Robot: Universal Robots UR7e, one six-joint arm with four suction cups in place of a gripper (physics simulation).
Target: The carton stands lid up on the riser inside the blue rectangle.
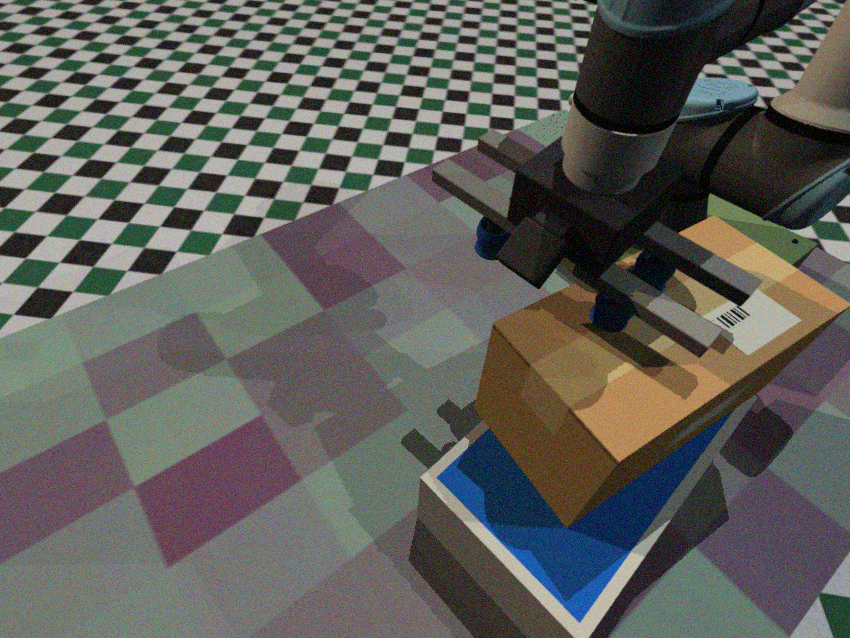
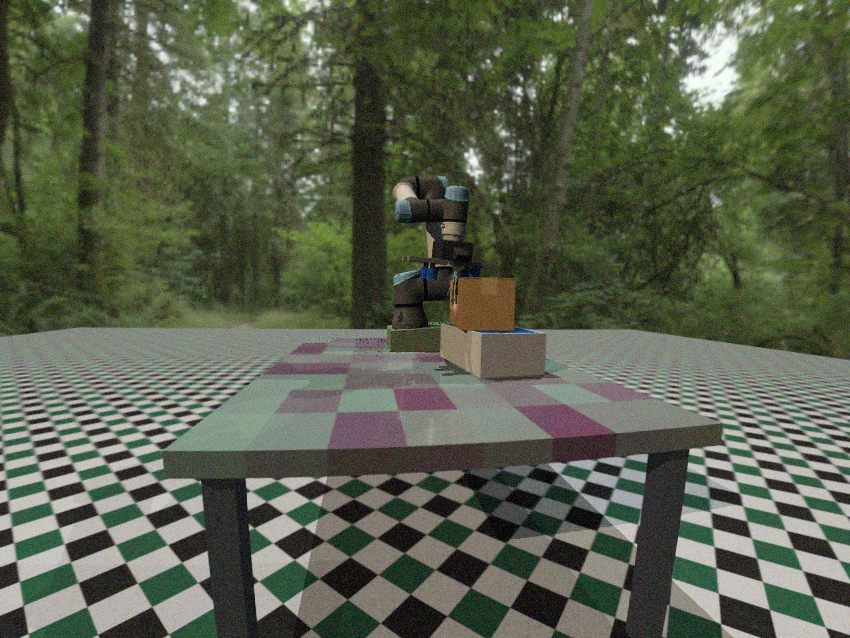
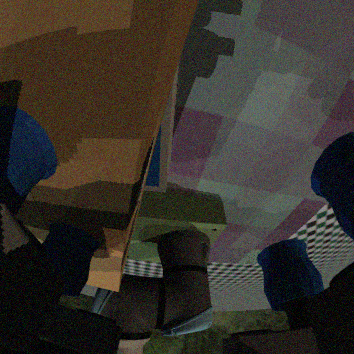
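Seen in the pictures: hand at its tool point: (image 1: 565, 265) (image 2: 449, 280) (image 3: 186, 211); arm's base at its link origin: (image 2: 410, 326) (image 3: 183, 242).
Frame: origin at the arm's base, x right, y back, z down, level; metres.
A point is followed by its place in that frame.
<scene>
The brown carton (image 1: 575, 393) @[x -0.118, y -0.511, z -0.189 m] (image 2: 482, 304) @[x -0.080, y -0.514, z -0.110 m] (image 3: 88, 88) @[x -0.057, y -0.439, z -0.188 m] hangs lid up at the top of the beige riser (image 1: 461, 538) @[x -0.101, y -0.604, z 0.009 m] (image 2: 505, 355) @[x -0.109, y -0.605, z 0.026 m], over the blue rectangle (image 1: 562, 557) @[x -0.185, y -0.563, z -0.035 m] (image 2: 514, 331) @[x -0.162, y -0.559, z -0.035 m]. It is turned at an angle to the rectangle, and its barcode label (image 1: 729, 317) @[x -0.174, y -0.338, z -0.189 m] faces up. I cannot tell whether it touches the riser. My suction gripper (image 1: 575, 253) @[x -0.025, y -0.382, z -0.183 m] (image 2: 444, 268) @[x -0.025, y -0.382, z -0.183 m] sits on the lid. Two cups (image 1: 609, 313) (image 3: 28, 151) press on the carton. The other two cups (image 1: 488, 237) (image 3: 288, 270) hang free beside it over the table.
The riser stands on a table (image 1: 233, 380) @[x 0.287, y -0.650, z 0.085 m] (image 2: 423, 431) @[x 0.222, y -0.932, z 0.086 m] with a purple and green patchwork top. The arm's green base block (image 2: 412, 338) @[x 0.019, y -0.111, z 0.035 m] stands just behind the riser. A chequered floor (image 1: 233, 95) lies around the table.
</scene>
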